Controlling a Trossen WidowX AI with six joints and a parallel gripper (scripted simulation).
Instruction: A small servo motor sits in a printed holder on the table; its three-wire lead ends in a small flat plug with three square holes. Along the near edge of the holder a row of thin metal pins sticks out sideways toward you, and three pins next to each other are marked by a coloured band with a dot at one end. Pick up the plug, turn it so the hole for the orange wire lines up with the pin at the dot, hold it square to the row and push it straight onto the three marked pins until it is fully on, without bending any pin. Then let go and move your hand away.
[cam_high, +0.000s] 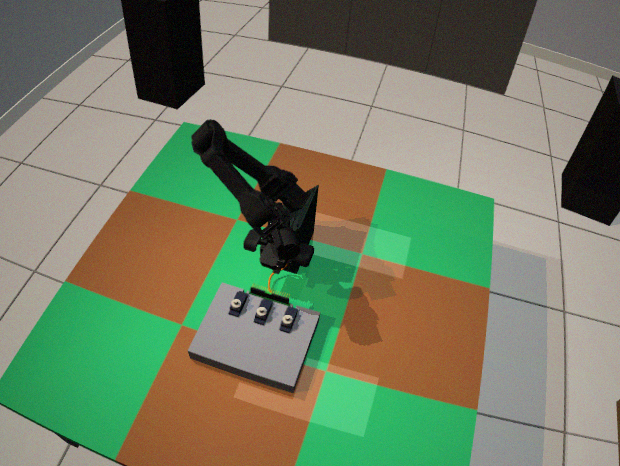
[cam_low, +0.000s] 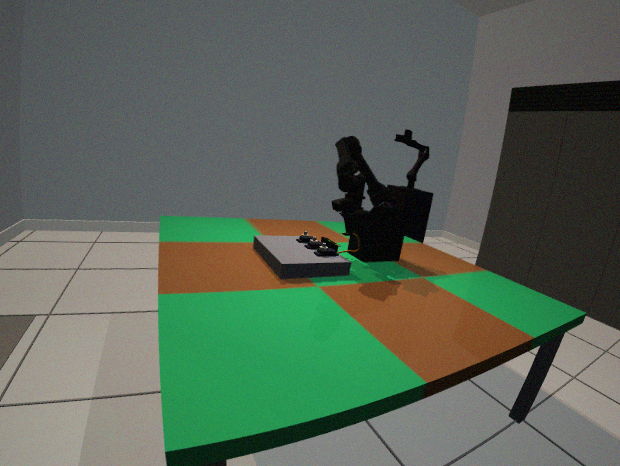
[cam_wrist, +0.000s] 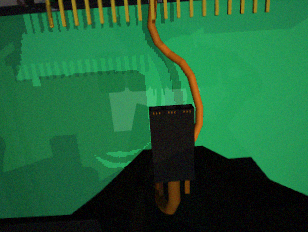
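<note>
Right now my gripper tip is 8 cm short of the coloured band, 3 cm above it and 1 cm to the right of it. The rest, counted from my gripper tip: dark dot 8 cm ahead, 3 cm below; grey holder 24 cm ahead, 8 cm below, 2 cm to the left.
</note>
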